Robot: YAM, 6 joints.
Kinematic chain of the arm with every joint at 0, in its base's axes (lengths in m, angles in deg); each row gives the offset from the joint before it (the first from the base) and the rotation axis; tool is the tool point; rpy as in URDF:
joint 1: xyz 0 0 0.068 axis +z
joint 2: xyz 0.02 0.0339 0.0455 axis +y
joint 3: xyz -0.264 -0.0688 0 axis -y
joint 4: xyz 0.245 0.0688 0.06 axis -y
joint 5: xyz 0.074 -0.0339 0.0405 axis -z
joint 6: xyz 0.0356 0 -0.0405 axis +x
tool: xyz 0 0 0 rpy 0 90 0
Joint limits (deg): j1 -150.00..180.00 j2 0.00..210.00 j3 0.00..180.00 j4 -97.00..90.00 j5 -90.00..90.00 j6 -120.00..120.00
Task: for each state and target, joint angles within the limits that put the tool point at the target. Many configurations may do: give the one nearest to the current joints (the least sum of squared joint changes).
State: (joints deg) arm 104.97 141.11 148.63 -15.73 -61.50 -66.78
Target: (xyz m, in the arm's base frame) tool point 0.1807 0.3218 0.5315
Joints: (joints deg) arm 55.60 106.79 136.32 -34.56 -66.65 -66.78
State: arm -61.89 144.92 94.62 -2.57 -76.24 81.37
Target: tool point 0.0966 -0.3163 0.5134
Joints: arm -79.13 91.99 106.50 -2.41 -81.50 81.37
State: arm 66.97 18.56 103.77 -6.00 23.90 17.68
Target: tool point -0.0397 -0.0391 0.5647
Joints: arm 40.21 29.93 88.05 -11.28 6.82 17.68
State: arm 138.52 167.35 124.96 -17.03 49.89 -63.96
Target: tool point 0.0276 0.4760 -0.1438
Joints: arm 90.06 176.02 116.30 -19.89 52.17 -63.96
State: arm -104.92 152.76 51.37 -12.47 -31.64 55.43
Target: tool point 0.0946 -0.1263 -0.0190
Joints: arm -61.87 130.66 32.03 -27.07 -42.11 55.43
